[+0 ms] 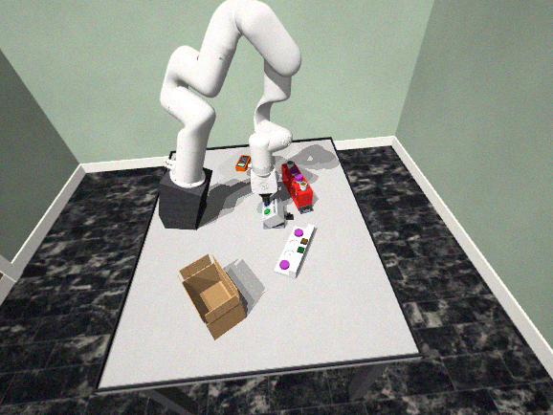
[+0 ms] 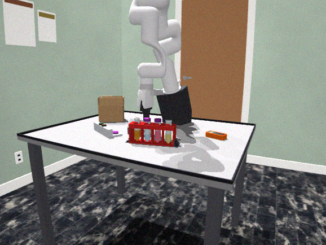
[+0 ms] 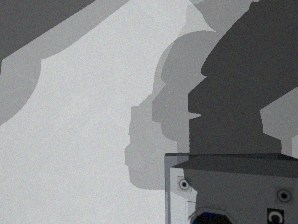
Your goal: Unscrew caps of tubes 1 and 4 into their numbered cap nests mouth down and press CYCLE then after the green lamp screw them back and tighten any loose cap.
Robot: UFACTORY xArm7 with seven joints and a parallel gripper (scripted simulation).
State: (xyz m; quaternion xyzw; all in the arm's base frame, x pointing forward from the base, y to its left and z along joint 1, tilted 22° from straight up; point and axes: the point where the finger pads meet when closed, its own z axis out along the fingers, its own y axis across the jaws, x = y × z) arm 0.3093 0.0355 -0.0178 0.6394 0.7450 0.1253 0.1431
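The blue key lies 30 mm below my hand. The rest, counted from my hand: green key: 40 mm to the right, 30 mm below, 10 mm ahead; then grey key housing: 40 mm below, 20 mm to the right, 20 mm ahead; then orange device: 340 mm to the left, 180 mm behind, 80 mm below.
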